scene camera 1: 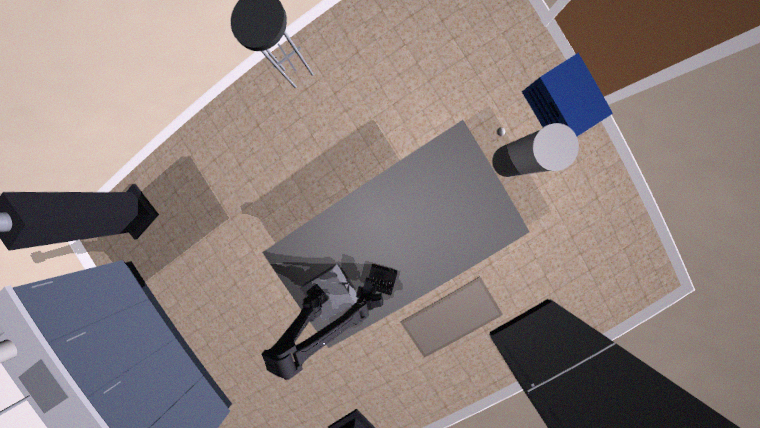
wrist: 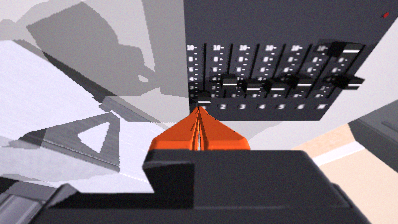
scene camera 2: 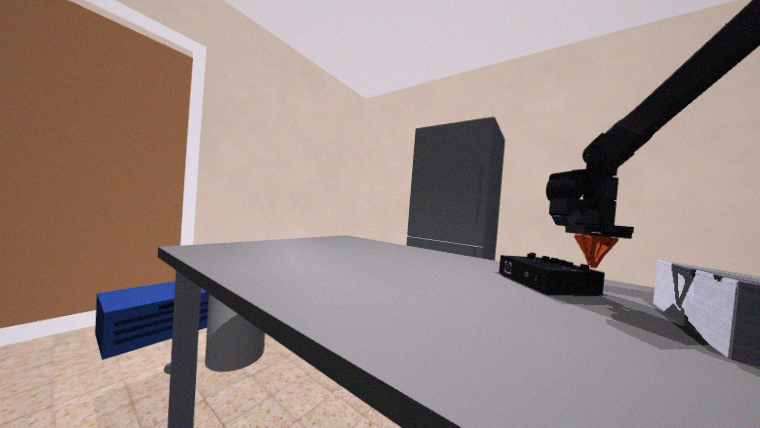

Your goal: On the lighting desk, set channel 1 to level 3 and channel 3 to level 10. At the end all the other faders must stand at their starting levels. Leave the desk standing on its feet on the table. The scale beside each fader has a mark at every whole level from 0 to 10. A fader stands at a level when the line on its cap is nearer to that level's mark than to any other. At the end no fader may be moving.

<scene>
I see my gripper (scene camera 2: 592, 267).
My gripper is seen too in the wrist view (wrist: 199, 111).
</scene>
